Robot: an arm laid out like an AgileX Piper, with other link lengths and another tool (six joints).
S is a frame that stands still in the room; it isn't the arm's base.
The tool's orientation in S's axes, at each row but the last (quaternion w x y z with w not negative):
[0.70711 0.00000 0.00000 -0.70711]
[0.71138 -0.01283 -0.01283 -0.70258]
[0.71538 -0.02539 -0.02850 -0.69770]
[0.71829 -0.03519 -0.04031 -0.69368]
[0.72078 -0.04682 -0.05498 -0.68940]
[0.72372 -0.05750 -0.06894 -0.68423]
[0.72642 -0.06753 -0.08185 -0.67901]
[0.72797 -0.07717 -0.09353 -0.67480]
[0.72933 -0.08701 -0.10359 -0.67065]
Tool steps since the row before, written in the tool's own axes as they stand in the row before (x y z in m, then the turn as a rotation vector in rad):
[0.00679 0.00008 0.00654 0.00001 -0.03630 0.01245]
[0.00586 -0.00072 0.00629 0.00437 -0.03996 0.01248]
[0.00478 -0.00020 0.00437 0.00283 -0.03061 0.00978]
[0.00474 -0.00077 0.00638 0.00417 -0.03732 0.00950]
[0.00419 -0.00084 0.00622 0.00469 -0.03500 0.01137]
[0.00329 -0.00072 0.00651 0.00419 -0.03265 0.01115]
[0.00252 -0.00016 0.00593 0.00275 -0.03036 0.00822]
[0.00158 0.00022 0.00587 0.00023 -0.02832 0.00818]
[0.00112 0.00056 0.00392 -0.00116 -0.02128 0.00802]
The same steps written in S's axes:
[0.00008 -0.00679 0.00654 -0.03630 -0.00001 0.01245]
[-0.00065 -0.00564 0.00650 -0.03991 -0.00441 0.01264]
[-0.00010 -0.00444 0.00472 -0.03058 -0.00285 0.00986]
[-0.00066 -0.00406 0.00685 -0.03724 -0.00444 0.00969]
[-0.00075 -0.00329 0.00675 -0.03493 -0.00459 0.01163]
[-0.00068 -0.00212 0.00698 -0.03260 -0.00400 0.01136]
[-0.00016 -0.00123 0.00633 -0.03033 -0.00305 0.00822]
[0.00014 -0.00011 0.00608 -0.02848 -0.00046 0.00760]
[0.00051 0.00001 0.00408 -0.02157 0.00143 0.00716]

